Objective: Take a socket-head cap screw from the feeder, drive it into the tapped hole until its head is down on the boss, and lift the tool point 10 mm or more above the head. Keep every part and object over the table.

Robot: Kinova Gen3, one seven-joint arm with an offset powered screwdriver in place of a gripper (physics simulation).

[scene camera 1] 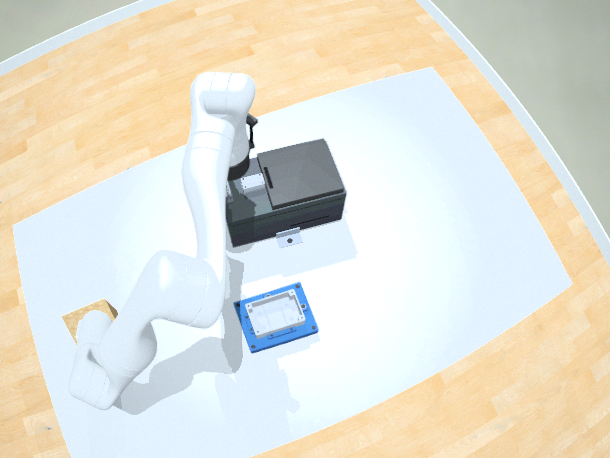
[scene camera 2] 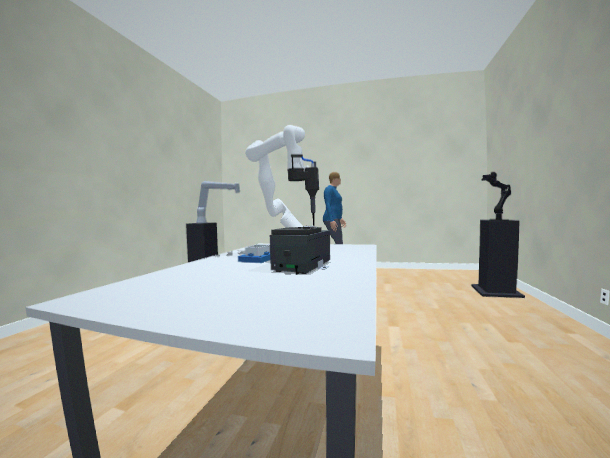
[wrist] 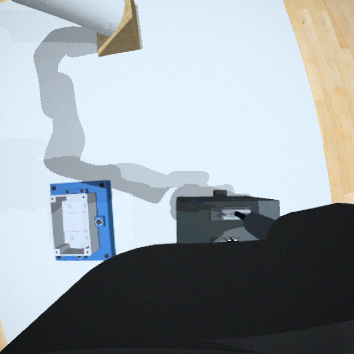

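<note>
My gripper, a black powered screwdriver (scene camera 2: 314, 223) (wrist: 238, 215), points down with its tip over the light plate on top of the feeder. Whether it touches the plate or carries a screw is too small to tell. The dark box-shaped feeder (scene camera 1: 307, 175) (scene camera 2: 300, 250) (wrist: 192, 220) stands on the table; in scene camera 1 my arm hides the tool tip. A pale open housing (scene camera 1: 276, 314) (scene camera 2: 257, 249) (wrist: 75, 220) sits on a blue fixture plate (scene camera 1: 311, 323) (scene camera 2: 254, 259) (wrist: 104, 242), apart from the feeder. I cannot tell which hole is the tapped one.
A small bracket (scene camera 1: 290, 240) is at the feeder's side. A wooden wedge (scene camera 1: 86, 312) (wrist: 125, 41) is at my arm's base. A person in blue (scene camera 2: 332, 202) stands beyond the table. A grey arm (scene camera 2: 202, 200) and a black arm (scene camera 2: 501, 197) stand on pedestals.
</note>
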